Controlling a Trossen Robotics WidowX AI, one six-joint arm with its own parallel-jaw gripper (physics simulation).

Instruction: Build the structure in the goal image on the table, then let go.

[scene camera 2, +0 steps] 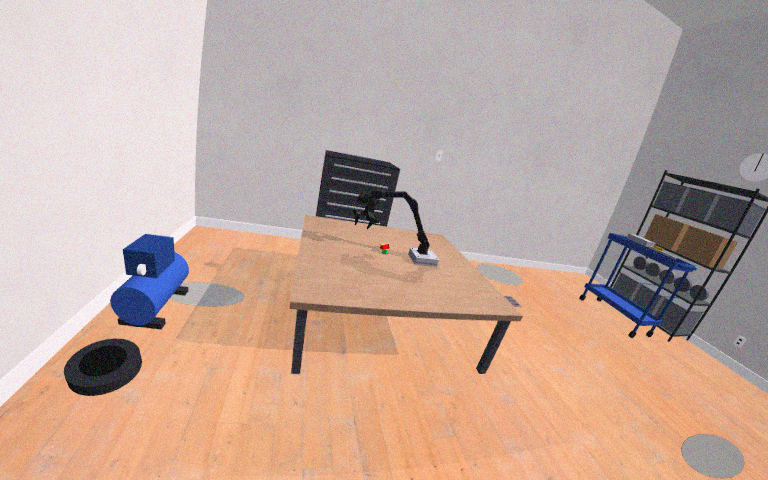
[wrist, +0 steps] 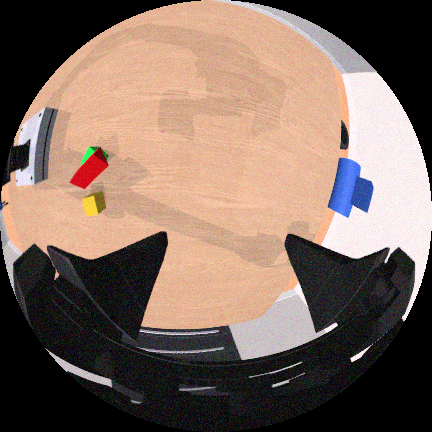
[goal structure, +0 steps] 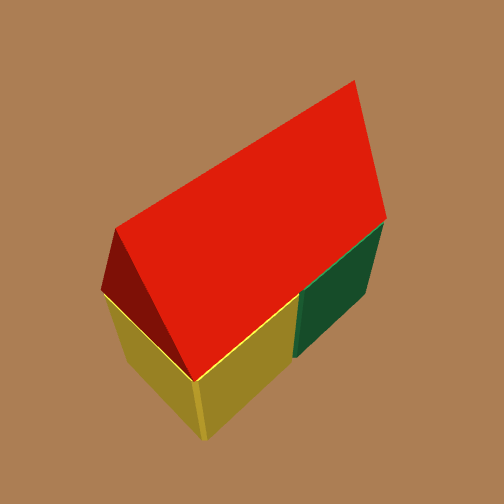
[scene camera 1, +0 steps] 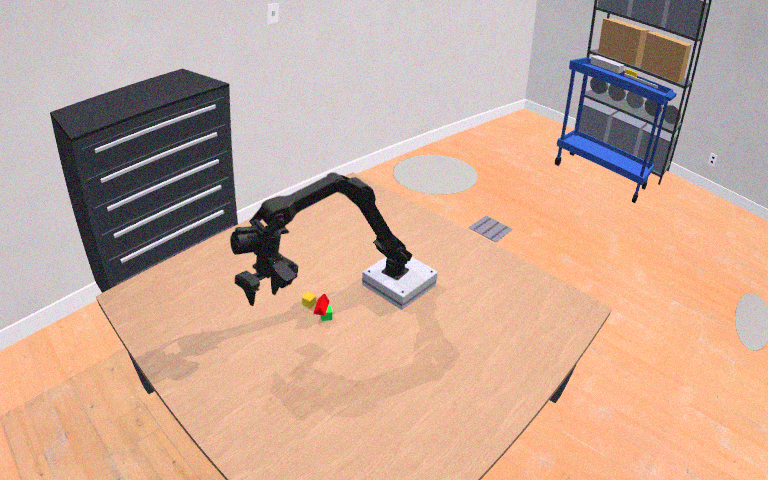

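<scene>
A red elongated block looks tilted, lying over part of a green block. The red one hides much of the green one, so the exact contact is hard to tell. A yellow cube sits on the table close beside them, apart from both. My gripper is wide open and empty, raised above the table. It is to the left of the blocks in the first scene view.
The wooden table carries the arm's pale base plate, to the right of the blocks in both scene views. A dark drawer cabinet stands behind the table.
</scene>
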